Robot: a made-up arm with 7 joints. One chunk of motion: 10 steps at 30 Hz.
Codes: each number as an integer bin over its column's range. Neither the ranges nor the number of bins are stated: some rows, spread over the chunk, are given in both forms.
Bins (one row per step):
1: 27 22 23 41 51 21
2: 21 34 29 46 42 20
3: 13 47 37 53 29 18
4: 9 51 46 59 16 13
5: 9 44 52 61 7 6
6: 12 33 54 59 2 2
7: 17 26 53 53 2 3
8: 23 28 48 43 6 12
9: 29 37 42 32 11 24
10: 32 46 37 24 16 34
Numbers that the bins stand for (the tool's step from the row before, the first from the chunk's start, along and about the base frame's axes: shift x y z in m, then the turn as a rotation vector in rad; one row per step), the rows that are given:
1: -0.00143 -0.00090 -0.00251 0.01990 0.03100 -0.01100
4: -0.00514 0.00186 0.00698 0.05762 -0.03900 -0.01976
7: -0.00349 -0.00052 0.00987 0.04505 -0.06700 -0.03071
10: -0.00040 0.00138 0.00327 -0.01571 -0.03900 0.00324
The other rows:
2: -0.00267 0.00024 -0.00003 0.03038 0.01300 -0.01210
3: -0.00432 0.00148 0.00327 0.04505 -0.01300 -0.01429
5: -0.00514 0.00119 0.00946 0.06181 -0.05700 -0.02743
6: -0.00452 0.00014 0.01029 0.05762 -0.06700 -0.03181
8: -0.00225 -0.00033 0.00781 0.02410 -0.05900 -0.02086
9: -0.00102 0.00052 0.00533 0.00105 -0.04900 -0.00771

